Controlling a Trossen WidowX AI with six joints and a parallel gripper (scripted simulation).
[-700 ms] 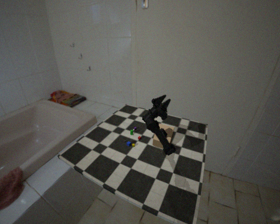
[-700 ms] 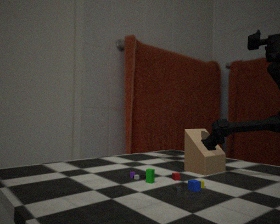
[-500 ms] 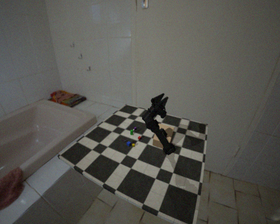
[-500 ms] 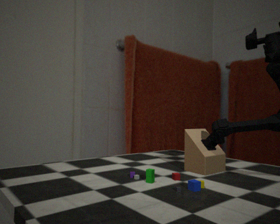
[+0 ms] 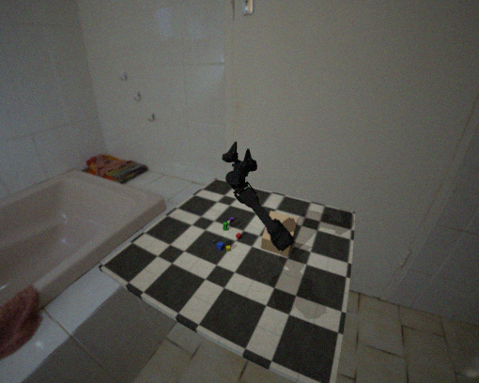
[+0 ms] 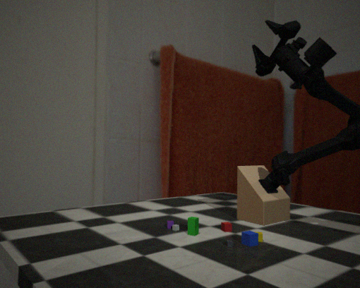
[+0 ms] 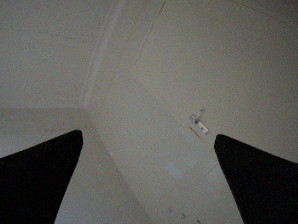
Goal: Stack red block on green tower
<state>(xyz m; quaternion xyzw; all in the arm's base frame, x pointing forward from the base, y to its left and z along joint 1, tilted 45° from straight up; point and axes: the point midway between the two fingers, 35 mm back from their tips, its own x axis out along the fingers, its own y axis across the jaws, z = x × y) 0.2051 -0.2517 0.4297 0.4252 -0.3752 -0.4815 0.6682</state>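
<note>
Now: the red block 50 mm ahead of my gripper tip, 80 mm to the right of it and 630 mm below it. Round my gripper tip: purple cube 180 mm ahead, 210 mm to the right, 630 mm below; white cube 190 mm ahead, 180 mm to the right, 630 mm below; blue cube 110 mm ahead, 60 mm to the left, 630 mm below.
</note>
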